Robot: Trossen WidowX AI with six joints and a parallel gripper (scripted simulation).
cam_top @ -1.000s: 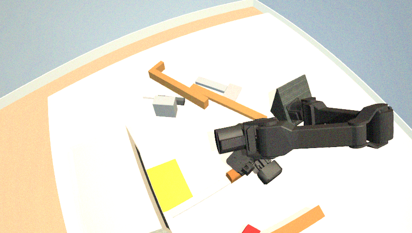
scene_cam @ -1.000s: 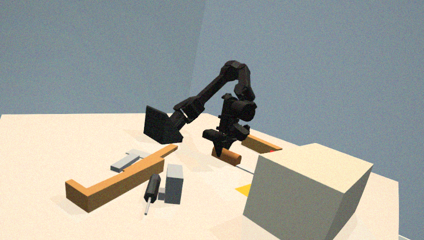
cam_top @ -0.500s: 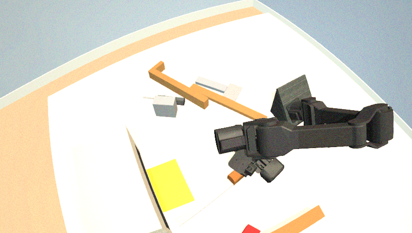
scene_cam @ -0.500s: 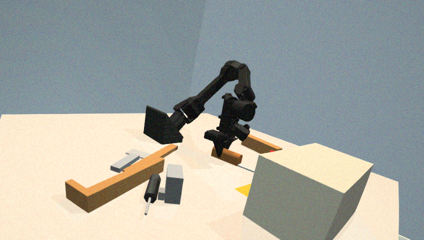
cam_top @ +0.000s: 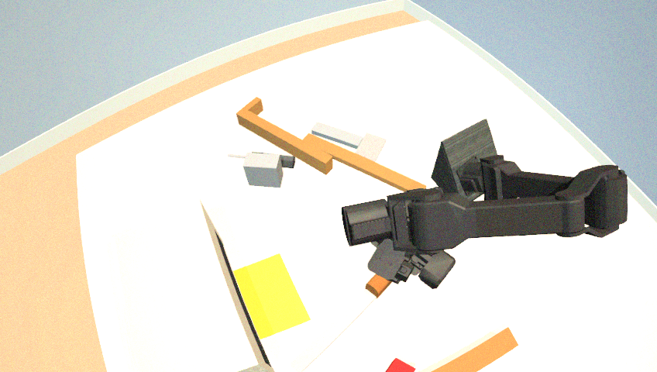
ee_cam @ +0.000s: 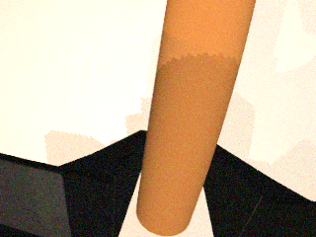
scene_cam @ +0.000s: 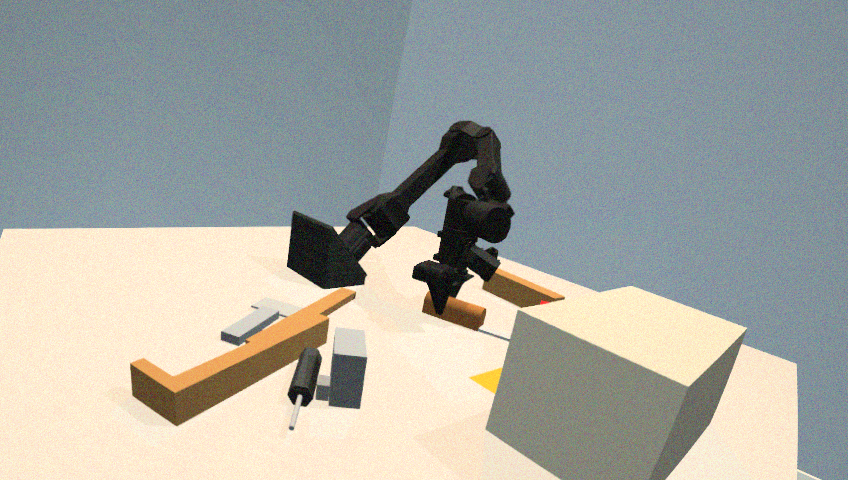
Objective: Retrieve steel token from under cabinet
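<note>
My gripper tip is 100 mm past the long orange bar and 230 mm to the left of it. Also, from my gripper tip: red piece (140 mm ahead, 170 mm to the left, 10 mm above); then small grey cube (90 mm ahead, 350 mm to the right); then grey block (90 mm ahead, 320 mm to the right, 20 mm above).
</note>
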